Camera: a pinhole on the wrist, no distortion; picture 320 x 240 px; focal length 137.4 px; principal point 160.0 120.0 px. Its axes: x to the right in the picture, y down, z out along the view. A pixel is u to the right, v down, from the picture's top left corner.
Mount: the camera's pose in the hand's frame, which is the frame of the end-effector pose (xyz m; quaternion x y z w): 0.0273 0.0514 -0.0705 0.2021 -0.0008 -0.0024 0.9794
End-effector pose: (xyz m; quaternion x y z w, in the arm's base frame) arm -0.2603 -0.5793 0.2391 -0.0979 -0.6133 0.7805 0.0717
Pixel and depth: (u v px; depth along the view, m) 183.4 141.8 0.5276
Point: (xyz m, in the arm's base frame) -0.4814 -0.9549 0.4125
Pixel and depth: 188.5 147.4 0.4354
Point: -0.4617 -0.8854 0.3551
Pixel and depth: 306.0 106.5 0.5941
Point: -1.0086 -0.7965 0.5335
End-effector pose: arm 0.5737 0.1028 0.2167 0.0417 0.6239 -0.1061 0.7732
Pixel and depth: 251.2 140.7 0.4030
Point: 0.9301 -0.0462 0.0047
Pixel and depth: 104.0 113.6 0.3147
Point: 0.7381 -0.0114 0.3680
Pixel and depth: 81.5 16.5 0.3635
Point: 0.6112 -0.2412 0.4514
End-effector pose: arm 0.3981 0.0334 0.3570 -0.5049 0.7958 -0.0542 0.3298
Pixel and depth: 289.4 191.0 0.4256
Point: 0.4541 -0.1851 -0.1956
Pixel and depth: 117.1 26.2 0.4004
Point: 0.8094 -0.0092 0.4072
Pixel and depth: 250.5 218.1 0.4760
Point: 0.4625 -0.0452 -0.2655
